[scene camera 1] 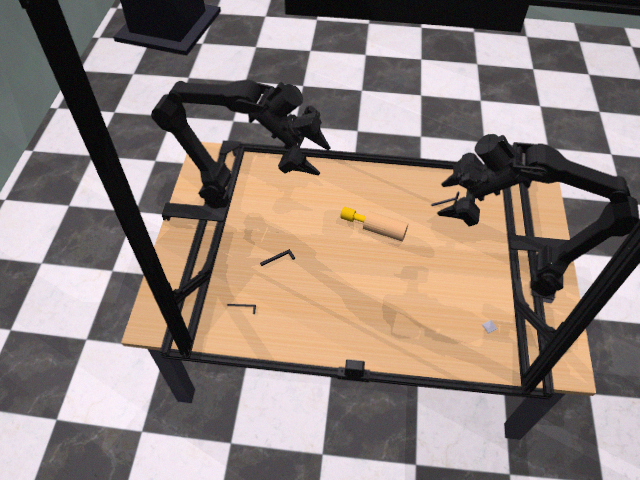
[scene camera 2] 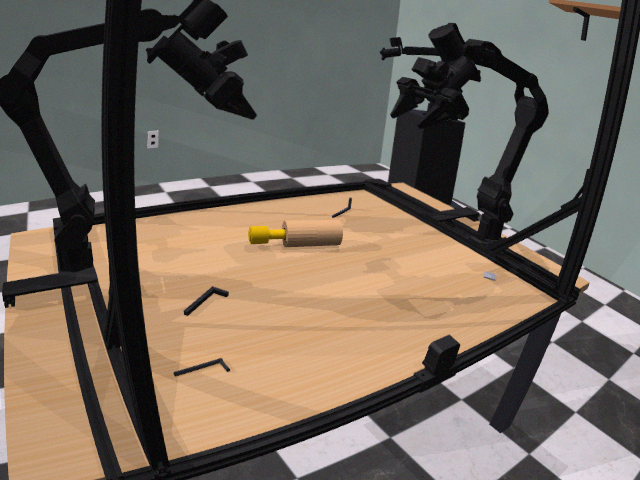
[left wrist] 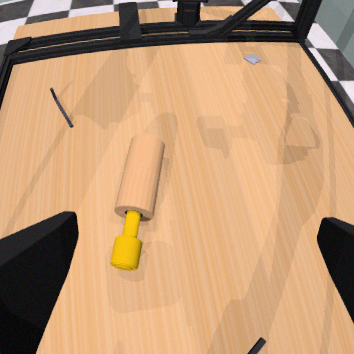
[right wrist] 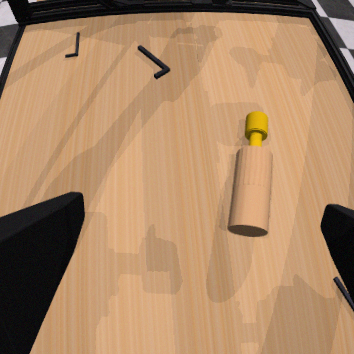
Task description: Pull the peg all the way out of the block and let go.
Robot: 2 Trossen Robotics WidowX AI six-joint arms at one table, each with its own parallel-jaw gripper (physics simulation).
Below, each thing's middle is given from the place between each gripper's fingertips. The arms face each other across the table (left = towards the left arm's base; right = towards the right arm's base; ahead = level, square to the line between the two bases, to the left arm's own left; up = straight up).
Now: the wooden block (scene camera 2: 301, 233) 9 cm ahead of my right hand, 13 cm to the left of it and 27 cm below it. Round my right hand: yellow peg (left wrist: 126, 249): 10 cm ahead, 21 cm to the left, 27 cm below.
Now: the yellow peg 70 mm ahead of my left hand, 100 mm to the right of it and 270 mm below it. Round my left hand: wooden block (60 mm ahead, 170 mm to the right, 270 mm below).
